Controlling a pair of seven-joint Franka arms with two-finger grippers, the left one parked.
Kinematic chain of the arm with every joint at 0, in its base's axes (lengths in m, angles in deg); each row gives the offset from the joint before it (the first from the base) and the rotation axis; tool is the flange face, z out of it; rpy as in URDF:
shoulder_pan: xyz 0 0 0.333 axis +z
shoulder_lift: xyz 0 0 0 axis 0.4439 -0.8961 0
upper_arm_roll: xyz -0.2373 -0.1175 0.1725 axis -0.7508 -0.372 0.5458
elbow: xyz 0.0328 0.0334 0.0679 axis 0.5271 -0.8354 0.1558
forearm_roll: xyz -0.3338 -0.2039 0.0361 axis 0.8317 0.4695 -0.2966
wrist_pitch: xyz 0 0 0 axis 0.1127 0.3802 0.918
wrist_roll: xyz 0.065 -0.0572 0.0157 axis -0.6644 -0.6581 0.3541
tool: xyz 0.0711 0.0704 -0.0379 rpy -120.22 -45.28 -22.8
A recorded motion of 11 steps. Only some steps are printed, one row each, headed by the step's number.
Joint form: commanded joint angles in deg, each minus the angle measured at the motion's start. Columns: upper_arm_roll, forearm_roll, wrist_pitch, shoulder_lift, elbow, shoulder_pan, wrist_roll.
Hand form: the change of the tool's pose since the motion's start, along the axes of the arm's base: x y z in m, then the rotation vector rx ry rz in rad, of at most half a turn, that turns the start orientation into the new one. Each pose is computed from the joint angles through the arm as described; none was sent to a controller.
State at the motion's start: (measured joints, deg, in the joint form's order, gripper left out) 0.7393 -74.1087 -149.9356 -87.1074 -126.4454 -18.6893 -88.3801
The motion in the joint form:
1: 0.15 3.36 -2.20 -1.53 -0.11 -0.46 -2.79
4: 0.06 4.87 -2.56 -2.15 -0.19 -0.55 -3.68
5: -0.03 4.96 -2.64 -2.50 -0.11 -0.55 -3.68
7: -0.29 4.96 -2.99 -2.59 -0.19 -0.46 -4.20
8: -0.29 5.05 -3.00 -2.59 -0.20 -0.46 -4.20
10: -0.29 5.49 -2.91 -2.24 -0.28 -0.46 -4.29
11: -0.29 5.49 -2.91 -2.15 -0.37 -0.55 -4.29
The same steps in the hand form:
1: 0.0012 -0.0024 -0.0137 -0.0228 -0.0240 -0.0082
4: 0.0005 -0.0043 -0.0203 -0.0380 -0.0256 -0.0054
5: 0.0005 -0.0052 -0.0235 -0.0395 -0.0226 -0.0055
7: 0.0009 -0.0066 -0.0248 -0.0402 -0.0259 -0.0164
8: 0.0008 -0.0066 -0.0248 -0.0410 -0.0263 -0.0151
10: 0.0011 -0.0067 -0.0218 -0.0456 -0.0318 -0.0106
11: 0.0010 -0.0077 -0.0214 -0.0459 -0.0319 -0.0120

